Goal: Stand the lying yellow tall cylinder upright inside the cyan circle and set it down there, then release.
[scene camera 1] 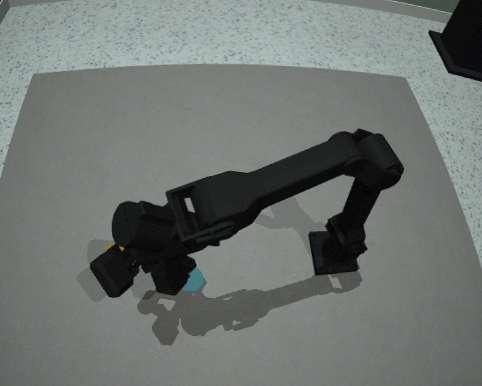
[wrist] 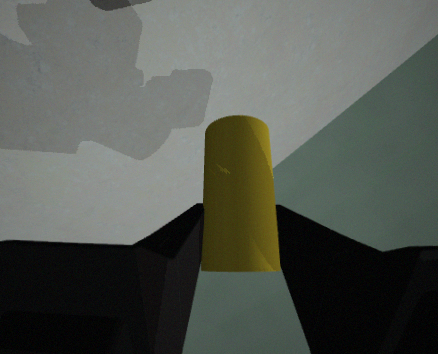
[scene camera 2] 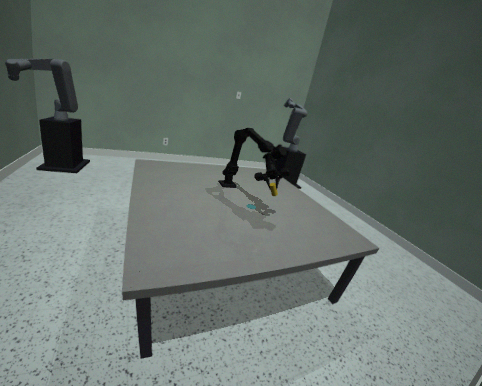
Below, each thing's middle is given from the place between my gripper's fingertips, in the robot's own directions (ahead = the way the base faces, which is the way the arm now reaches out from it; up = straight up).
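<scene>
You'd find the yellow tall cylinder [wrist: 240, 234] 1 cm to the left of my hand and 1 cm behind it.
</scene>
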